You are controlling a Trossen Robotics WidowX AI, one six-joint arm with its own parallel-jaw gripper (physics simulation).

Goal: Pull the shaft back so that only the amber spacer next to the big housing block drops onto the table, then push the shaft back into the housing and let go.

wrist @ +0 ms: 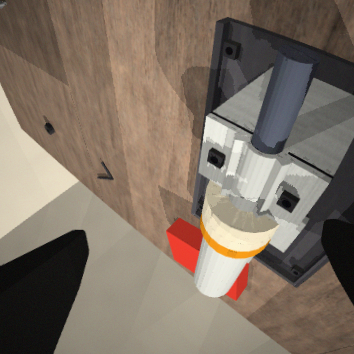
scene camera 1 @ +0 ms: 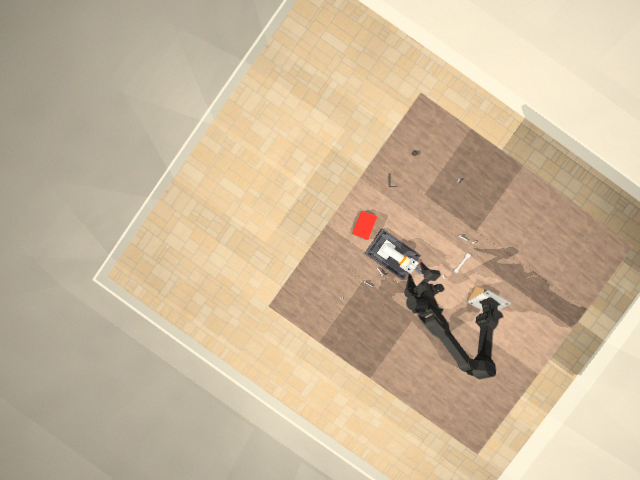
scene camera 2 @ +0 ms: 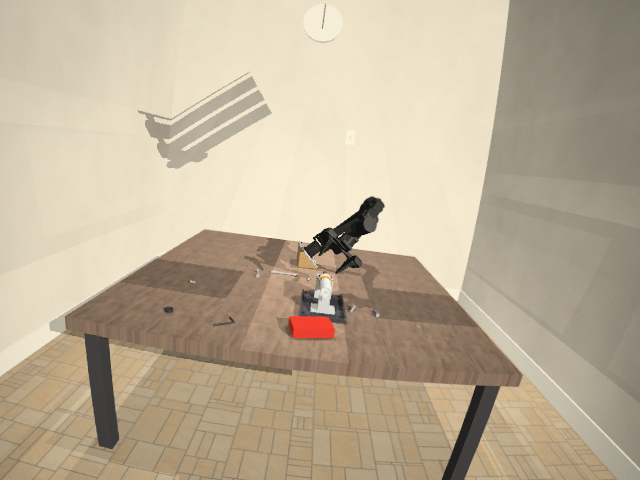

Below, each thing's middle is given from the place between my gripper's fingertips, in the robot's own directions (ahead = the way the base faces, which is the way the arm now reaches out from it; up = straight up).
Right now the dark shaft (wrist: 294,67) is 4 cm ahead of my hand and 5 cm below it. Round my hand: red block (scene camera 2: 301,327) (29 cm ahead, 4 cm to the right, 11 cm below).
